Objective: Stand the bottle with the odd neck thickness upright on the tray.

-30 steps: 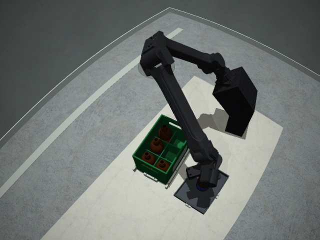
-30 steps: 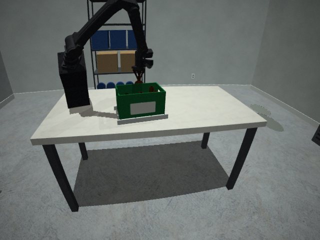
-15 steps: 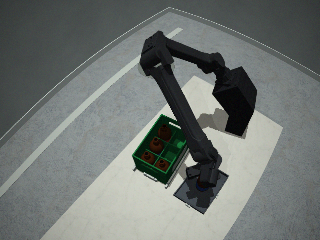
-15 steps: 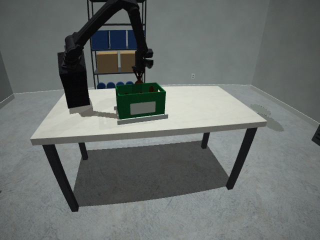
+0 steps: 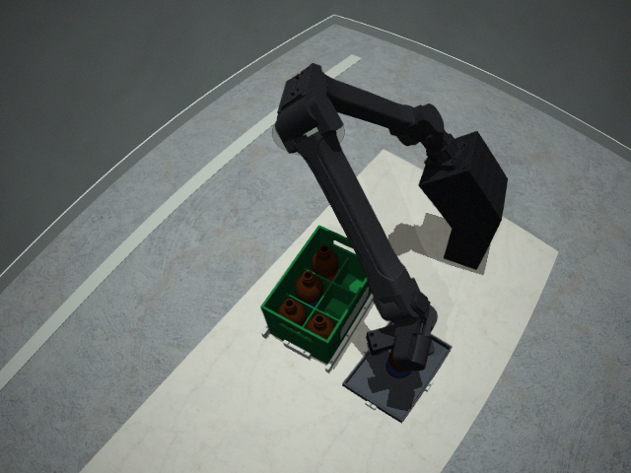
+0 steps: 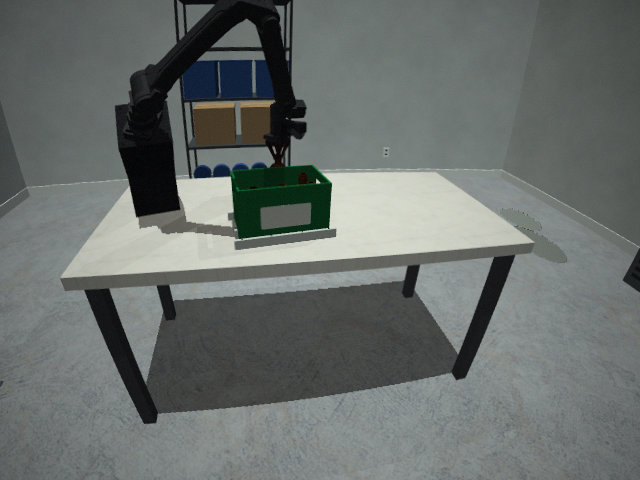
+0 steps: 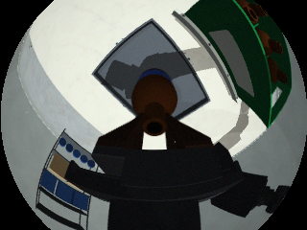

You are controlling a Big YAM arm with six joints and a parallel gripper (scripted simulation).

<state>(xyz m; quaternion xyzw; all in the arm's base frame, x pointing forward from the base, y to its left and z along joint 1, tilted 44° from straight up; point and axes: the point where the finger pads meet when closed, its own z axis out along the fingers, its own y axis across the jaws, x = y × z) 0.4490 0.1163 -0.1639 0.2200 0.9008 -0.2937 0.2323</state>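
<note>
The tray lies 14 cm below my hand. Round my hand: crate (27 cm to the right, 7 cm below).
</note>
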